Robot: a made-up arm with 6 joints.
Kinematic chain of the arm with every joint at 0, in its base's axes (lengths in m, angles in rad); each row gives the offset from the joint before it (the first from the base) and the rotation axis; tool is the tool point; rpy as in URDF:
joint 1: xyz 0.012 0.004 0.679 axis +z
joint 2: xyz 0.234 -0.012 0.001 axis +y
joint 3: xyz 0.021 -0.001 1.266 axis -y
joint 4: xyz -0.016 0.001 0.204 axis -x
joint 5: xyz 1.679 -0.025 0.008 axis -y
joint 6: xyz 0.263 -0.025 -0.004 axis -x
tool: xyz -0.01 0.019 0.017 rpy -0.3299 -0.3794 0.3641
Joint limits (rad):
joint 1: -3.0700..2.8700
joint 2: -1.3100..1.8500
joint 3: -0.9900..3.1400
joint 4: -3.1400..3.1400
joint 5: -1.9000..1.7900
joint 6: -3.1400..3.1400
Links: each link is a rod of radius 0.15 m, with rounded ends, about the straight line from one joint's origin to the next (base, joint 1, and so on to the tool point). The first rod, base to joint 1, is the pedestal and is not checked.
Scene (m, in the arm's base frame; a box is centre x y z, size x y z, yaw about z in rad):
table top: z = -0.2
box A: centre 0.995 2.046 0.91 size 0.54 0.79 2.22 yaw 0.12
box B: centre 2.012 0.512 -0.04 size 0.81 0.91 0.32 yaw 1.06
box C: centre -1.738 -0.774 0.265 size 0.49 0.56 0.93 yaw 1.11
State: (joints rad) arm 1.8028 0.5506 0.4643 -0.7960 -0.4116 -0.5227
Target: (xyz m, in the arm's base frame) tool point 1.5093 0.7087 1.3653
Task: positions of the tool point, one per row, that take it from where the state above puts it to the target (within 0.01 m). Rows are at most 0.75 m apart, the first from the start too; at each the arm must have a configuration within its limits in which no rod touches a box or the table.
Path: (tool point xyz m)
1: -0.2425 2.4352 2.2302
2: 0.0468 1.9642 2.6482
3: 0.1785 1.3927 2.9361
4: 0.1366 0.7917 3.0774
5: -0.0663 0.2341 3.0640
6: 0.2749 0.6417 2.8664
7: 0.6606 0.8858 2.5630
8: 1.0280 0.9610 2.1884
9: 1.3230 0.8887 1.7784
10: 1.5093 0.7087 1.3654

